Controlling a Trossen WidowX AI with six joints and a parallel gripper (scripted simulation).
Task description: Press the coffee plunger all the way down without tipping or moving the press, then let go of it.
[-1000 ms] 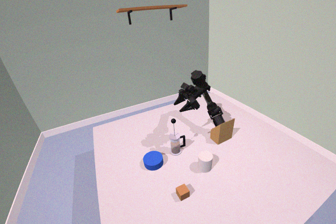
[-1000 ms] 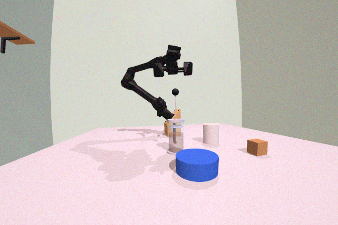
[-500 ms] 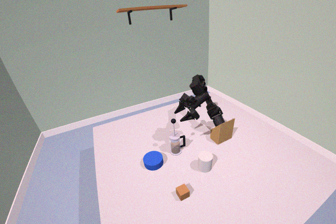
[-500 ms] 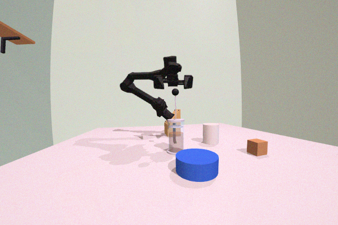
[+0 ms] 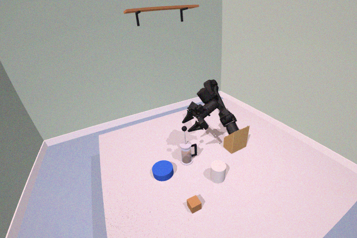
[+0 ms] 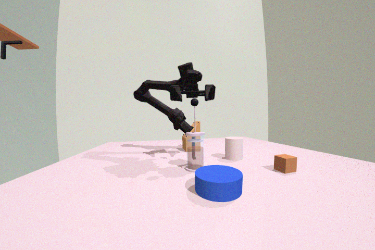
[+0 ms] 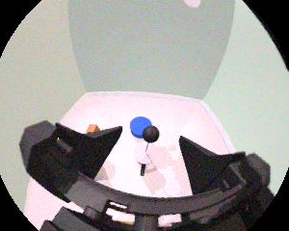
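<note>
Now: the coffee press 1 cm behind my gripper tip and 13 cm below it. The rest, counted from my gripper tip: blue cylinder (17 cm ahead, 2 cm to the left, 23 cm below).
</note>
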